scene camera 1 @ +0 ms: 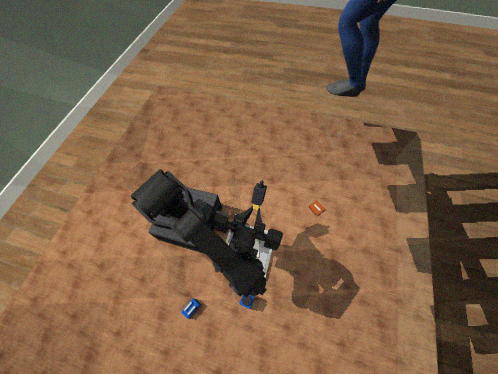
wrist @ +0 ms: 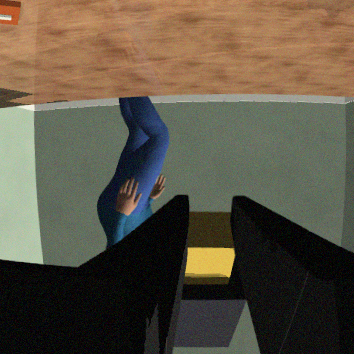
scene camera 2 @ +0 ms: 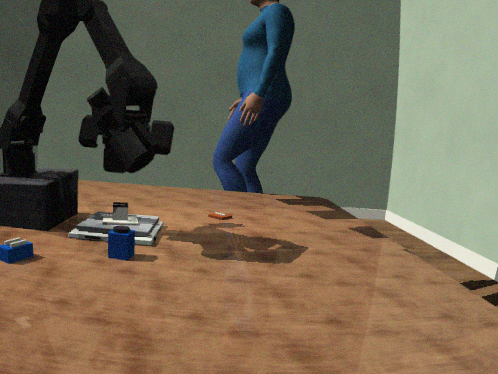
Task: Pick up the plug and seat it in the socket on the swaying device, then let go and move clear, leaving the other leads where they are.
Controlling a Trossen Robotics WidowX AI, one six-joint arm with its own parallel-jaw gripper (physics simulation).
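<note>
The plug (scene camera 1: 259, 193) (wrist: 210, 262) is a black piece with a yellow band. My gripper (scene camera 1: 255, 209) (wrist: 209, 207) is shut on it, with one finger on each side of the yellow part. In scene camera 2 the hand hangs high above the device and hides the plug. The device (scene camera 1: 266, 262) (scene camera 2: 152, 231) is a flat grey and white slab beside the robot base. An upright dark grey block (scene camera 2: 120, 211), seemingly the socket, stands on a white plate on top of it. In scene camera 1 the arm hides most of the device, and the block does not show.
A blue block with white bars (scene camera 1: 190, 308) (scene camera 2: 17, 251) and a blue block with a round dark top (scene camera 1: 247, 301) (scene camera 2: 121, 245) stand near the device. An orange block (scene camera 1: 316, 208) (scene camera 2: 220, 215) (wrist: 9, 12) lies farther off. A person (scene camera 1: 355, 45) (scene camera 2: 265, 70) (wrist: 145, 150) stands beyond the table.
</note>
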